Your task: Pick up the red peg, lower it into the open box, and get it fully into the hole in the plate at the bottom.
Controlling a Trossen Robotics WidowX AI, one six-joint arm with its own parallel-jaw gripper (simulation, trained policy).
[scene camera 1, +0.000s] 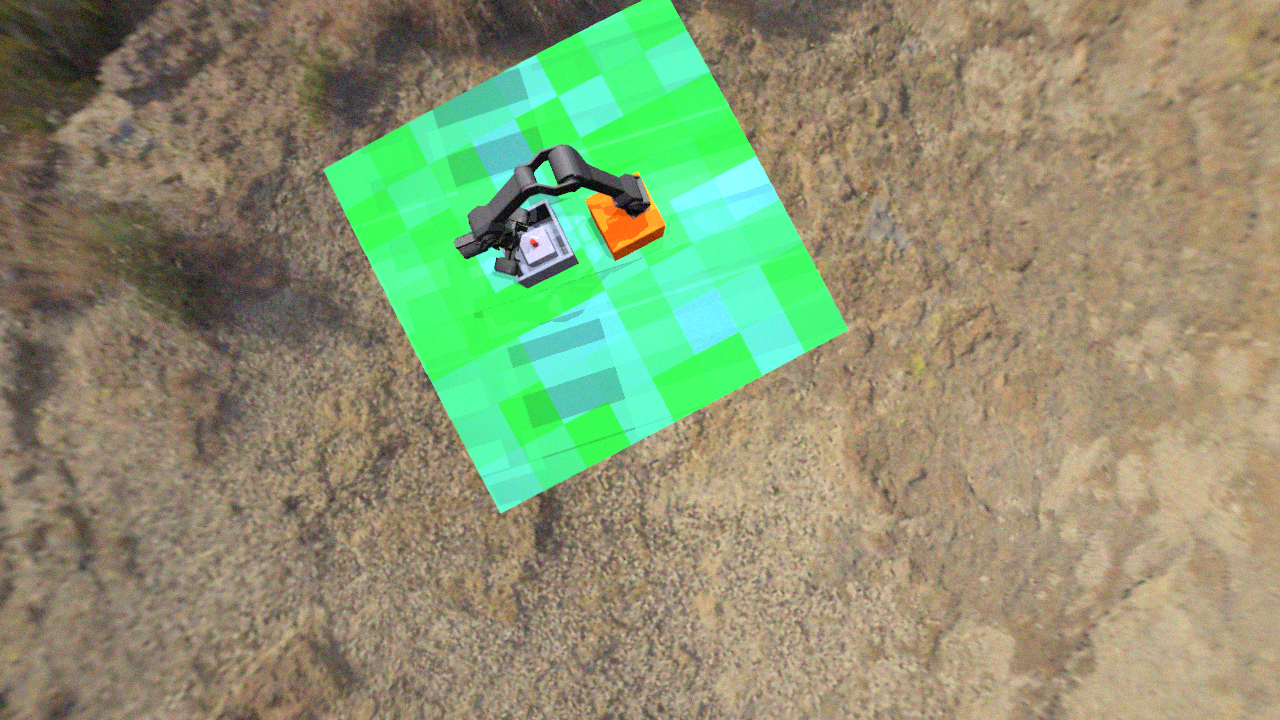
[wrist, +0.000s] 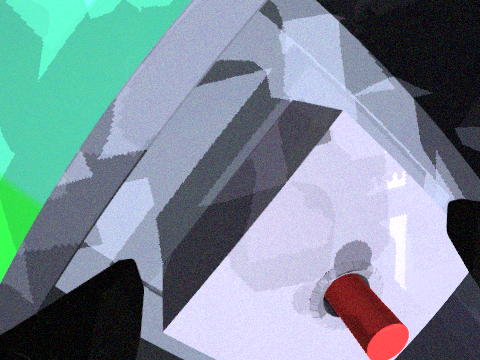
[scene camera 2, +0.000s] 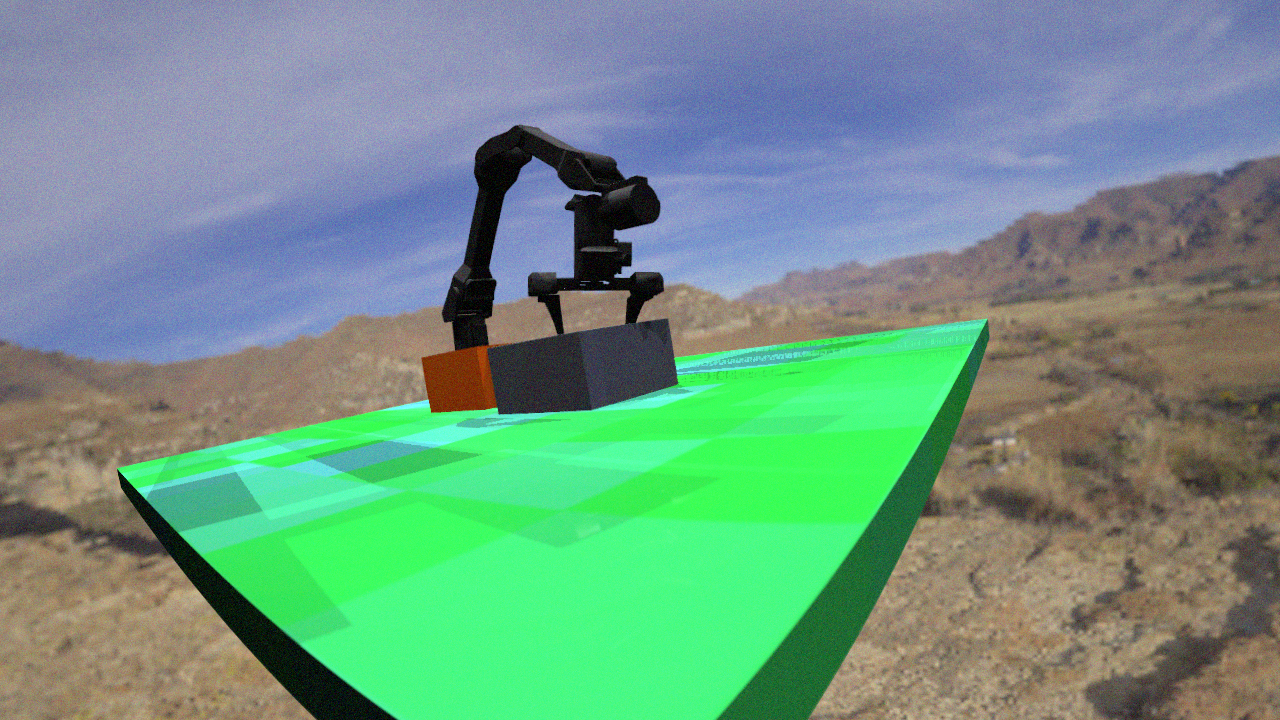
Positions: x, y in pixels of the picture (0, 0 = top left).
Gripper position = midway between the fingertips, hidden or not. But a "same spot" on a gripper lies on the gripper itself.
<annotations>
The gripper shows in scene camera 1 [522, 246], in the wrist view and in scene camera 2. A plate shows in scene camera 1 and in the wrist view; in scene camera 2 it is hidden by a grey box. The same spot on the plate: [wrist: 318, 198] is [scene camera 1: 523, 243]. The same spot on the gripper: [wrist: 106, 310] is [scene camera 2: 627, 323].
</annotations>
